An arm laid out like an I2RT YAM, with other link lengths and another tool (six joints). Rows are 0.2 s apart.
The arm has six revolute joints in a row. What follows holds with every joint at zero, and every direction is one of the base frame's.
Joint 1 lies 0.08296 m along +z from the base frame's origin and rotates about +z.
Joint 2 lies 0.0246 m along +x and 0.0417 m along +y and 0.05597 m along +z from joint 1 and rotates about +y.
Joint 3 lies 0.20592 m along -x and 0.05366 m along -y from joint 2 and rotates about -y.
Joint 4 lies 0.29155 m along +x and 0.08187 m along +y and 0.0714 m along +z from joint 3 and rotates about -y.
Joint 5 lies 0.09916 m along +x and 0.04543 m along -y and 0.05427 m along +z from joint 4 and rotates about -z.
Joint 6 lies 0.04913 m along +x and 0.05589 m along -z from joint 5 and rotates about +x.
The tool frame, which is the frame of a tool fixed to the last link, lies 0.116 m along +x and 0.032 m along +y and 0.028 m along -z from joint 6; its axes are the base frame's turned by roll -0.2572, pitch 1.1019 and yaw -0.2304 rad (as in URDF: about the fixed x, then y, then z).
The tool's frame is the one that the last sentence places.
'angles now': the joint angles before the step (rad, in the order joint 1, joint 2, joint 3, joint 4, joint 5, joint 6). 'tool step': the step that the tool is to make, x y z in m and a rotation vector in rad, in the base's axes. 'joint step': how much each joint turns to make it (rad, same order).
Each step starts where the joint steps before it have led.
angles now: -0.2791, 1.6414, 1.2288, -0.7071, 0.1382, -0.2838
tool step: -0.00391, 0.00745, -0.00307, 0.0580, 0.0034, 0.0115
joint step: -0.0092, -0.0031, -0.0093, -0.0139, -0.0583, 0.0046
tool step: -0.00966, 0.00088, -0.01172, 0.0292, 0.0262, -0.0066
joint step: -0.0138, 0.0030, -0.0291, -0.0015, -0.0215, 0.0016
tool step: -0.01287, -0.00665, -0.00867, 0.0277, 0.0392, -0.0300
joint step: -0.0323, 0.0093, -0.0107, -0.0260, -0.0139, 0.0030
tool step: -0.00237, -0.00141, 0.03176, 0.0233, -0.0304, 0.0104
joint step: -0.0215, -0.0627, 0.0366, -0.0781, -0.0414, -0.0184
